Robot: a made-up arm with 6 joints.
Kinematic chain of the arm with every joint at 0, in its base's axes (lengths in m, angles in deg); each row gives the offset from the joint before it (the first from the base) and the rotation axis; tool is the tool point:
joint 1: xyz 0 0 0.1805 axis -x
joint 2: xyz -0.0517 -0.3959 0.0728 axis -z
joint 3: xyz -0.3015 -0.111 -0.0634 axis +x
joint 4: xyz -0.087 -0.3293 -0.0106 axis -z
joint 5: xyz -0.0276 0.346 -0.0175 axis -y
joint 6: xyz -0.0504 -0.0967 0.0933 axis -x
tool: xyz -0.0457 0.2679 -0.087
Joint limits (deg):
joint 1: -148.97..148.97
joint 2: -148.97..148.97
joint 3: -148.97..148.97
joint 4: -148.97..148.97
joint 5: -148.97..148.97
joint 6: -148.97..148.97
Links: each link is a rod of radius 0.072 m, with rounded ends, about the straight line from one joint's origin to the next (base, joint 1, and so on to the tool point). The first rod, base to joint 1, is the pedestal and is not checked.
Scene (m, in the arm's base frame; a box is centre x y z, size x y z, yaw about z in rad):
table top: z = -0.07
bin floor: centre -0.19 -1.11 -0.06 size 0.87 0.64 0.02 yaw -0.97
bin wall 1: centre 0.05 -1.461 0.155 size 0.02 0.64 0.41 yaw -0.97
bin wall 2: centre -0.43 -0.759 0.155 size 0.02 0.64 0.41 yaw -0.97
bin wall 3: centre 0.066 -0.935 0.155 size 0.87 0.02 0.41 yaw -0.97
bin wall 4: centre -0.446 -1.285 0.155 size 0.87 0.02 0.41 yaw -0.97
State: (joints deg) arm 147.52 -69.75 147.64 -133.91 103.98 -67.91
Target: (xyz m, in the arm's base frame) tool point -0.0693 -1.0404 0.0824
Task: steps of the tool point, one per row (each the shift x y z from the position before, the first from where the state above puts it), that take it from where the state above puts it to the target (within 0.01 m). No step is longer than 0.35 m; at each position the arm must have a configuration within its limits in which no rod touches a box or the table.
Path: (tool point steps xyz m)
1: 0.0677 -0.2355 0.1663
2: 0.0885 -0.2802 0.0757
3: 0.1075 -0.2905 -0.0264
4: 0.1238 -0.2631 -0.1257
5: 0.1363 -0.2018 -0.2082
6: 0.1446 -0.1155 -0.2617
7: 0.1484 -0.0173 -0.2796

